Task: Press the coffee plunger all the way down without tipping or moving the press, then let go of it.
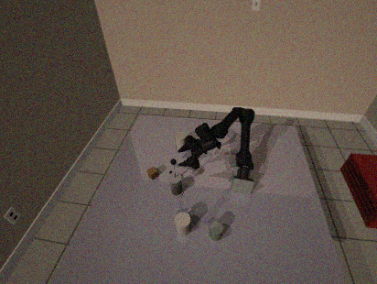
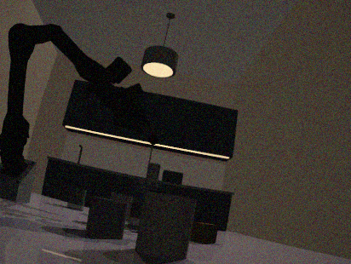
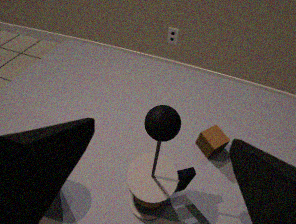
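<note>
The coffee press lies 16 cm below my gripper tip and 4 cm ahead of it. The rest, counted from my gripper tip: greenish cup 25 cm below, 25 cm behind, 20 cm to the left.
</note>
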